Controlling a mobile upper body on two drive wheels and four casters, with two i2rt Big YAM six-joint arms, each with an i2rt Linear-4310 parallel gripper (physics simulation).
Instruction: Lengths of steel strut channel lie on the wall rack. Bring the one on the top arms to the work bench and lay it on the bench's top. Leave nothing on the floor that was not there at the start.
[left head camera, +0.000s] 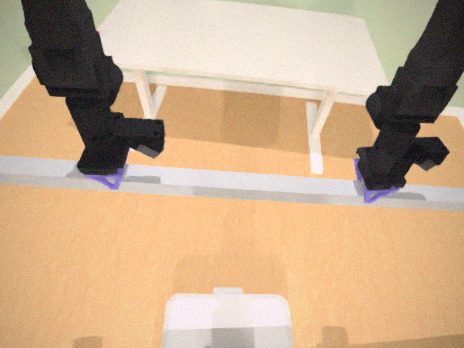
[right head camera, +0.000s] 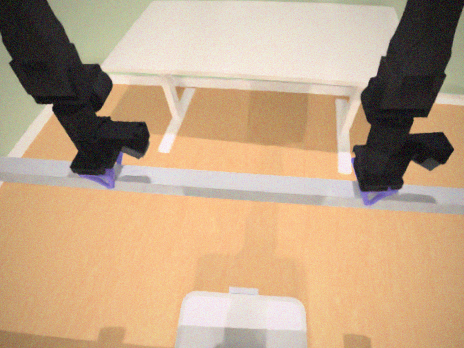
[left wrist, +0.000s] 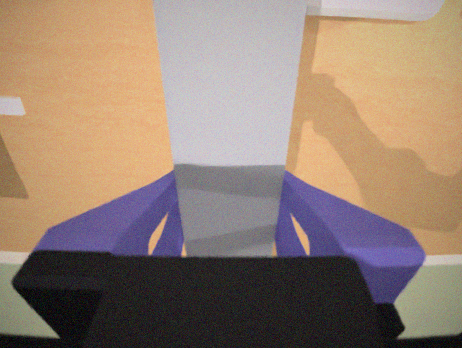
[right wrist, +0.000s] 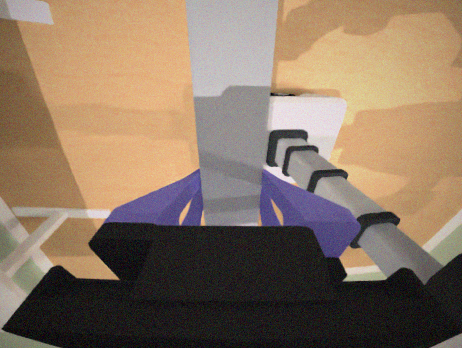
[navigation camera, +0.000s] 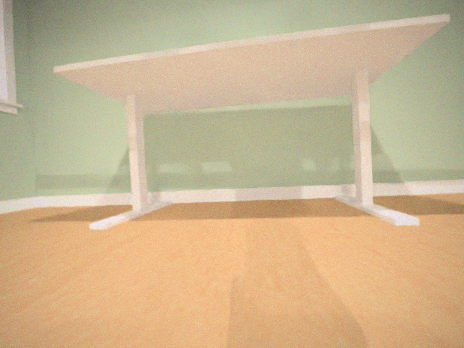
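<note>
A long grey strut channel runs across both head camera views, and its ends lie outside them. My left gripper is shut on the strut at the left. My right gripper is shut on it at the right. The strut hangs in front of the white work bench, apart from it. The bench's top shows behind the arms in the head camera views. The wall rack does not show.
The bench stands on two legs with long feet reaching toward me. A green wall stands behind it. My white base shows at the bottom of the head camera views. A window shows at the left in the navigation view.
</note>
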